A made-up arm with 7 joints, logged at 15 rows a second.
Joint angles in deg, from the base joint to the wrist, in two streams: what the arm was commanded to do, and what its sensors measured. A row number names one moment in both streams.
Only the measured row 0 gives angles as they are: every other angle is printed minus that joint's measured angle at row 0.
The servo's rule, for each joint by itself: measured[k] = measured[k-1] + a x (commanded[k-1-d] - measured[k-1]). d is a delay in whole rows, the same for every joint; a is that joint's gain. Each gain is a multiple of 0.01, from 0.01 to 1. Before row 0 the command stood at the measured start. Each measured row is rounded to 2 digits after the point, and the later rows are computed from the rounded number. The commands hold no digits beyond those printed.
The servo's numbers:
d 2
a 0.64 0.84 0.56 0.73 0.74 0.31 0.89
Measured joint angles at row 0:
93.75, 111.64, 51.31, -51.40, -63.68, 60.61, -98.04
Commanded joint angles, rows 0 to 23:
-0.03, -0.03, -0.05, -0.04, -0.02, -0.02, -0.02
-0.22, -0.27, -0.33, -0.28, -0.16, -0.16, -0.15
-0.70, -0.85, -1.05, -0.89, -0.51, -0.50, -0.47
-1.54, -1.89, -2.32, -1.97, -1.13, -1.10, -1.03
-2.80, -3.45, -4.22, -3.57, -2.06, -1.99, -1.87
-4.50, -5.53, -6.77, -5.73, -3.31, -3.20, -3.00
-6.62, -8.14, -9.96, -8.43, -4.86, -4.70, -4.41
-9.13, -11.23, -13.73, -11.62, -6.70, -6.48, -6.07
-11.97, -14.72, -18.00, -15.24, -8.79, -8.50, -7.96
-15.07, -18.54, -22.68, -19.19, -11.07, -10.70, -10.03
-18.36, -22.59, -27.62, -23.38, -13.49, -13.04, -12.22
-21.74, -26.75, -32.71, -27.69, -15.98, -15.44, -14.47
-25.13, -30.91, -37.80, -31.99, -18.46, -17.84, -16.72
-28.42, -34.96, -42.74, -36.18, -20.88, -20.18, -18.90
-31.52, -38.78, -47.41, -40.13, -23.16, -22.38, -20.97
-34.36, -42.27, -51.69, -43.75, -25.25, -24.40, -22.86
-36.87, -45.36, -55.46, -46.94, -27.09, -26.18, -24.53
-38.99, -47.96, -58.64, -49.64, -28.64, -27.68, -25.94
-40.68, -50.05, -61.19, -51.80, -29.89, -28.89, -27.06
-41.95, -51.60, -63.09, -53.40, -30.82, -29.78, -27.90
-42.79, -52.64, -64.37, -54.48, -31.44, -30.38, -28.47
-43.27, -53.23, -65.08, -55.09, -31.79, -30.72, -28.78
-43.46, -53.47, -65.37, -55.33, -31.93, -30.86, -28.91
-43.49, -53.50, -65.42, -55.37, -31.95, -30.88, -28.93
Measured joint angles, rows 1 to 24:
0.00, 0.00, 0.00, 0.00, 0.00, 0.00, 0.00
0.00, 0.00, 0.00, 0.00, 0.00, 0.00, 0.00
-0.02, -0.03, -0.03, -0.03, -0.01, -0.01, -0.02
-0.15, -0.23, -0.20, -0.21, -0.12, -0.06, -0.14
-0.50, -0.75, -0.68, -0.71, -0.41, -0.20, -0.43
-1.17, -1.71, -1.60, -1.63, -0.94, -0.48, -0.96
-2.21, -3.17, -3.07, -3.05, -1.77, -0.95, -1.77
-3.68, -5.15, -5.14, -5.01, -2.91, -1.65, -2.86
-5.56, -7.66, -7.84, -7.51, -4.35, -2.60, -4.24
-7.84, -10.66, -11.14, -10.51, -6.09, -3.80, -5.87
-10.48, -14.07, -14.98, -13.96, -8.09, -5.26, -7.73
-13.42, -17.82, -19.29, -17.78, -10.30, -6.95, -9.78
-16.58, -21.83, -23.95, -21.87, -12.66, -8.84, -11.95
-19.88, -25.96, -28.86, -26.12, -15.12, -10.89, -14.19
-23.24, -30.12, -33.87, -30.41, -17.59, -13.04, -16.44
-26.56, -34.19, -38.84, -34.62, -20.02, -15.25, -18.63
-29.73, -38.05, -43.64, -38.64, -22.34, -17.46, -20.71
-32.69, -41.59, -48.15, -42.37, -24.49, -19.61, -22.62
-35.37, -44.76, -52.24, -45.71, -26.41, -21.65, -24.32
-37.69, -47.45, -55.82, -48.58, -28.06, -23.52, -25.76
-39.60, -49.63, -58.83, -50.93, -29.41, -25.18, -26.92
-41.10, -51.28, -61.22, -52.73, -30.45, -26.61, -27.79
-42.18, -52.42, -62.98, -54.01, -31.18, -27.78, -28.40
-42.88, -53.10, -64.16, -54.80, -31.63, -28.69, -28.74

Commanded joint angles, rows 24 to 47:
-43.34, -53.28, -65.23, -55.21, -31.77, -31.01, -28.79
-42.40, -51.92, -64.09, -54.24, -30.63, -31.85, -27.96
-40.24, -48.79, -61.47, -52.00, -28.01, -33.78, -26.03
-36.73, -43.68, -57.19, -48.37, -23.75, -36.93, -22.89
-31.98, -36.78, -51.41, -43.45, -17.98, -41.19, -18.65
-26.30, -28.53, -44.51, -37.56, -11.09, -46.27, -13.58
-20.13, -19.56, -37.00, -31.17, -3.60, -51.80, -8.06
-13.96, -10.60, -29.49, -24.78, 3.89, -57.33, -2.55
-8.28, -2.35, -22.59, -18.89, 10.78, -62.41, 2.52
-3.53, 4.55, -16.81, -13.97, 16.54, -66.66, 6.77
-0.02, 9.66, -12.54, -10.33, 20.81, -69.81, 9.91
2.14, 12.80, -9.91, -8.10, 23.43, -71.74, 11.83
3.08, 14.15, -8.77, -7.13, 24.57, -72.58, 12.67
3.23, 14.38, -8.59, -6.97, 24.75, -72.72, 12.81
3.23, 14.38, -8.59, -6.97, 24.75, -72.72, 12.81
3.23, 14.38, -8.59, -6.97, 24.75, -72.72, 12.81
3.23, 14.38, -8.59, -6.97, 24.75, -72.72, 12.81
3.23, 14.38, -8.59, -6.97, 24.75, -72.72, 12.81
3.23, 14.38, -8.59, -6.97, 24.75, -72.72, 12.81
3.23, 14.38, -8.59, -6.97, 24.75, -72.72, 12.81
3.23, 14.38, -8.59, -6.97, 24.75, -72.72, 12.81
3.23, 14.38, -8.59, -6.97, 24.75, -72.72, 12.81
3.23, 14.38, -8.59, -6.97, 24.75, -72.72, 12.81
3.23, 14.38, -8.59, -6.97, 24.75, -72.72, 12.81
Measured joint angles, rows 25 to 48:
-43.25, -53.41, -64.84, -55.19, -31.85, -29.36, -28.89
-43.40, -53.49, -65.16, -55.32, -31.92, -29.83, -28.93
-43.36, -53.31, -65.20, -55.24, -31.81, -30.20, -28.81
-42.75, -52.14, -64.58, -54.51, -30.94, -30.71, -28.05
-41.14, -49.33, -62.84, -52.68, -28.77, -31.66, -26.25
-38.32, -44.58, -59.68, -49.53, -25.06, -33.29, -23.26
-34.26, -38.03, -55.05, -45.09, -19.82, -35.74, -19.16
-29.17, -30.05, -49.15, -39.59, -13.36, -39.00, -14.19
-23.38, -21.24, -42.35, -33.44, -6.14, -42.97, -8.73
-17.35, -12.30, -35.15, -27.12, 1.28, -47.42, -3.23
-11.55, -3.94, -28.12, -21.11, 8.31, -52.07, 1.89
-6.42, 3.19, -21.79, -15.90, 14.40, -56.59, 6.23
-2.32, 8.62, -16.61, -11.83, 19.14, -60.69, 9.51
0.53, 12.13, -12.86, -9.11, 22.31, -64.12, 11.57
2.16, 13.83, -10.57, -7.66, 23.98, -66.74, 12.55
2.84, 14.29, -9.46, -7.16, 24.55, -68.59, 12.78
3.09, 14.37, -8.97, -7.02, 24.70, -69.87, 12.81
3.18, 14.38, -8.76, -6.98, 24.74, -70.75, 12.81
3.21, 14.38, -8.66, -6.97, 24.75, -71.36, 12.81
3.22, 14.38, -8.62, -6.97, 24.75, -71.78, 12.81
3.23, 14.38, -8.60, -6.97, 24.75, -72.07, 12.81
3.23, 14.38, -8.59, -6.97, 24.75, -72.27, 12.81
3.23, 14.38, -8.59, -6.97, 24.75, -72.41, 12.81
3.23, 14.38, -8.59, -6.97, 24.75, -72.51, 12.81

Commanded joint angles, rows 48 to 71:
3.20, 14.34, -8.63, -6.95, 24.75, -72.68, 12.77
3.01, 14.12, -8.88, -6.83, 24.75, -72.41, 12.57
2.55, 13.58, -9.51, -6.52, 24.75, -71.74, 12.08
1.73, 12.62, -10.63, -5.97, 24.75, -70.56, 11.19
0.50, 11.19, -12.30, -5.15, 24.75, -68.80, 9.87
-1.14, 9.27, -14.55, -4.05, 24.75, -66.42, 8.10
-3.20, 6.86, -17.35, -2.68, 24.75, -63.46, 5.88
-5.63, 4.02, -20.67, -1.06, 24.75, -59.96, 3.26
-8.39, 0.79, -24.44, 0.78, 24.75, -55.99, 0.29
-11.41, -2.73, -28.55, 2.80, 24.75, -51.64, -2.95
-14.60, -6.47, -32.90, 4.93, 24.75, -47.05, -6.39
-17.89, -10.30, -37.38, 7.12, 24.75, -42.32, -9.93
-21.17, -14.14, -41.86, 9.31, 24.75, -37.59, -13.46
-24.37, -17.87, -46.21, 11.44, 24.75, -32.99, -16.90
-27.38, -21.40, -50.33, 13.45, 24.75, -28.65, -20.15
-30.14, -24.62, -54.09, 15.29, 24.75, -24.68, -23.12
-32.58, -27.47, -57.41, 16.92, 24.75, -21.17, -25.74
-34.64, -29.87, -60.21, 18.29, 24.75, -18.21, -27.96
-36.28, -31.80, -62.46, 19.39, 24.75, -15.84, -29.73
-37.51, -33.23, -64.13, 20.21, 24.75, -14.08, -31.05
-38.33, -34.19, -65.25, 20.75, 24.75, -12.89, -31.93
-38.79, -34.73, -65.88, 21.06, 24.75, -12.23, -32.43
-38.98, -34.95, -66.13, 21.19, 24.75, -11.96, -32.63
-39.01, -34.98, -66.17, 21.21, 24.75, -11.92, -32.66
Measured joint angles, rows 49 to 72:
3.23, 14.38, -8.59, -6.97, 24.75, -72.58, 12.81
3.23, 14.38, -8.59, -6.97, 24.75, -72.62, 12.81
3.21, 14.35, -8.61, -6.96, 24.75, -72.64, 12.77
3.08, 14.16, -8.76, -6.87, 24.75, -72.57, 12.59
2.74, 13.67, -9.18, -6.61, 24.75, -72.31, 12.14
2.09, 12.79, -9.99, -6.14, 24.75, -71.77, 11.29
1.07, 11.45, -11.28, -5.42, 24.75, -70.85, 10.03
-0.34, 9.62, -13.11, -4.42, 24.75, -69.48, 8.31
-2.17, 7.30, -15.48, -3.15, 24.75, -67.61, 6.15
-4.38, 4.54, -18.39, -1.62, 24.75, -65.24, 3.58
-6.95, 1.39, -21.78, 0.13, 24.75, -62.37, 0.65
-9.80, -2.07, -25.57, 2.08, 24.75, -59.04, -2.55
-12.87, -5.77, -29.67, 4.16, 24.75, -55.32, -5.97
-16.08, -9.58, -33.99, 6.32, 24.75, -51.29, -9.49
-19.34, -13.41, -38.40, 8.50, 24.75, -47.04, -13.02
-22.56, -17.16, -42.77, 10.65, 24.75, -42.68, -16.47
-25.64, -20.72, -47.00, 12.69, 24.75, -38.33, -19.75
-28.52, -24.00, -50.97, 14.59, 24.75, -34.10, -22.75
-31.12, -26.91, -54.58, 16.29, 24.75, -30.09, -25.41
-33.37, -29.40, -57.73, 17.75, 24.75, -26.41, -27.68
-35.23, -31.42, -60.38, 18.95, 24.75, -23.13, -29.50
-36.69, -32.94, -62.48, 19.87, 24.75, -20.32, -30.88
-37.74, -33.99, -64.03, 20.51, 24.75, -18.02, -31.81
-38.41, -34.61, -65.07, 20.91, 24.75, -16.23, -32.36

